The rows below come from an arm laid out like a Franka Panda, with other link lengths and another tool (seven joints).
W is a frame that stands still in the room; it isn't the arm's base.
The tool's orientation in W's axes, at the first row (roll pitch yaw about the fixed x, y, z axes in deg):
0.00 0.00 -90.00
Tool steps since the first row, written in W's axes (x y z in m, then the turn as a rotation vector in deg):
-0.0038 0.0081 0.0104 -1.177 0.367 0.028
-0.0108 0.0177 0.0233 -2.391 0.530 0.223
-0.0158 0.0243 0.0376 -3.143 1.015 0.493
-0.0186 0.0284 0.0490 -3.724 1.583 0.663
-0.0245 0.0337 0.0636 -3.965 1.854 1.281
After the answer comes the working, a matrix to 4 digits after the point.
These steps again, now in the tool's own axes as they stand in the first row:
-0.0081 -0.0038 0.0104 -0.367 -1.177 0.028
-0.0177 -0.0108 0.0233 -0.530 -2.391 0.223
-0.0243 -0.0158 0.0376 -1.015 -3.143 0.493
-0.0284 -0.0186 0.0490 -1.583 -3.724 0.663
-0.0337 -0.0245 0.0636 -1.854 -3.965 1.281

The tool's axes in the first row as the columns of a matrix, in W's axes (rounded; the answer above uses it unrounded):
0.0000 1.0000 0.0000
-1.0000 0.0000 0.0000
0.0000 0.0000 1.0000

